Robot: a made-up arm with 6 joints. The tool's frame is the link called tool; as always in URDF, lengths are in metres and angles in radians. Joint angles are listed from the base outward.
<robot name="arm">
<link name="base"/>
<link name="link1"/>
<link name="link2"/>
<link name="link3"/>
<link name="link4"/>
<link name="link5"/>
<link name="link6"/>
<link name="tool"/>
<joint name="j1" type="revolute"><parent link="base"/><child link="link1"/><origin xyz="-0.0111 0.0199 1.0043" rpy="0.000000 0.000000 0.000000"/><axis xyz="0 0 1"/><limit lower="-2.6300" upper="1.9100"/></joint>
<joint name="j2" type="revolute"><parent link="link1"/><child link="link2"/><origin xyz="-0.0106 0.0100 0.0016" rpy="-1.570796 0.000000 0.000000"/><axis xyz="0 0 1"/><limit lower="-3.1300" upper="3.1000"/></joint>
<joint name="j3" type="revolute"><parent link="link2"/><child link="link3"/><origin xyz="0.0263 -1.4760 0.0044" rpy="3.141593 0.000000 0.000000"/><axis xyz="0 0 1"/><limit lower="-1.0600" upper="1.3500"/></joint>
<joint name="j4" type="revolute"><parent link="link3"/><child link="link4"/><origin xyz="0.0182 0.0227 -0.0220" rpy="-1.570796 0.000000 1.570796"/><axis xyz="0 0 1"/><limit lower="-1.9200" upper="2.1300"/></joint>
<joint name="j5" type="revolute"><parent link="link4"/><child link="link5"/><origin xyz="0.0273 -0.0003 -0.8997" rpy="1.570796 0.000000 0.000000"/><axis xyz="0 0 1"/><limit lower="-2.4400" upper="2.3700"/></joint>
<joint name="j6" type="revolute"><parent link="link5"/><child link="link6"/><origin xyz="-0.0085 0.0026 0.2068" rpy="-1.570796 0.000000 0.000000"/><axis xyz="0 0 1"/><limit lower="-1.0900" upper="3.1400"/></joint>
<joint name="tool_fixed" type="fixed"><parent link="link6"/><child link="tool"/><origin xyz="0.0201 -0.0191 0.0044" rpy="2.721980 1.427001 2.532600"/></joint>
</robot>
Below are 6 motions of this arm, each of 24 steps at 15 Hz.
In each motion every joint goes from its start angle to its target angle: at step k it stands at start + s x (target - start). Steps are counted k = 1, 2, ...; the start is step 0. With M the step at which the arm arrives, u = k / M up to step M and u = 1 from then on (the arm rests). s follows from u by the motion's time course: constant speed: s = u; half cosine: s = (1 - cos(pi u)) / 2; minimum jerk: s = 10 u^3 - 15 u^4 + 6 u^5.
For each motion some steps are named. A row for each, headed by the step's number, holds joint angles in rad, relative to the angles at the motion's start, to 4 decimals.
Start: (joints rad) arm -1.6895 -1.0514 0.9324 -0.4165 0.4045 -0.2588
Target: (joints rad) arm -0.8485 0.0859 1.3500 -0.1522 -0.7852 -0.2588
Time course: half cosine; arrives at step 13
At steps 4, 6, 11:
4: 0.1816 0.2456 0.0902 0.0571 -0.2569 0.0000
6: 0.3698 0.5001 0.1836 0.1162 -0.5231 0.0000
11: 0.7928 1.0722 0.3937 0.2492 -1.1216 0.0000

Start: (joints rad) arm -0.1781 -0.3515 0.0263 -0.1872 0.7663 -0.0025
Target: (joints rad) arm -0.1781 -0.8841 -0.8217 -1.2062 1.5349 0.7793
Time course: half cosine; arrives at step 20
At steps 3, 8, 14, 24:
3: 0.0000 -0.0290 -0.0462 -0.0555 0.0419 0.0426
8: 0.0000 -0.1840 -0.2930 -0.3521 0.2655 0.2701
14: 0.0000 -0.4228 -0.6732 -0.8090 0.6102 0.6207
24: 0.0000 -0.5326 -0.8480 -1.0190 0.7686 0.7818

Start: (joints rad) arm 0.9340 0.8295 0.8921 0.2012 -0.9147 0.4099
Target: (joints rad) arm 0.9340 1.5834 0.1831 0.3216 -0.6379 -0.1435
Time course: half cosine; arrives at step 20
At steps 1, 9, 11, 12, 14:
1: 0.0000 0.0046 -0.0044 0.0007 0.0017 -0.0034
9: 0.0000 0.3180 -0.2990 0.0508 0.1167 -0.2334
11: 0.0000 0.4359 -0.4100 0.0696 0.1601 -0.3200
12: 0.0000 0.4934 -0.4640 0.0788 0.1812 -0.3622
14: 0.0000 0.5985 -0.5629 0.0956 0.2197 -0.4393

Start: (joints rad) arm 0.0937 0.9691 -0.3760 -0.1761 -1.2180 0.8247
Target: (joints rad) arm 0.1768 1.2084 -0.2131 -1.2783 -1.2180 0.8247
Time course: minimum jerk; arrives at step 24
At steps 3, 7, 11, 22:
3: 0.0013 0.0038 0.0026 -0.0177 0.0000 0.0000
7: 0.0127 0.0364 0.0248 -0.1678 0.0000 0.0000
11: 0.0351 0.1010 0.0688 -0.4654 0.0000 0.0000
22: 0.0827 0.2381 0.1621 -1.0966 0.0000 0.0000

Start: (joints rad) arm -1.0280 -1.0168 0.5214 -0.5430 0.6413 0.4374
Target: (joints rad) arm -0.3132 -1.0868 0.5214 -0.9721 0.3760 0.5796
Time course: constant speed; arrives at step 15
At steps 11, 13, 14, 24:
11: 0.5242 -0.0513 0.0000 -0.3147 -0.1946 0.1043
13: 0.6195 -0.0607 0.0000 -0.3719 -0.2299 0.1232
14: 0.6671 -0.0653 0.0000 -0.4005 -0.2476 0.1327
24: 0.7148 -0.0700 0.0000 -0.4291 -0.2653 0.1422

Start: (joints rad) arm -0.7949 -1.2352 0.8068 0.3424 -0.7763 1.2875
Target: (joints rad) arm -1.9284 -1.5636 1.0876 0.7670 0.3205 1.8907
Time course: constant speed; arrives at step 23
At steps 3, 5, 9, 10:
3: -0.1478 -0.0428 0.0366 0.0554 0.1431 0.0787
5: -0.2464 -0.0714 0.0610 0.0923 0.2384 0.1311
9: -0.4435 -0.1285 0.1099 0.1661 0.4292 0.2360
10: -0.4928 -0.1428 0.1221 0.1846 0.4769 0.2623

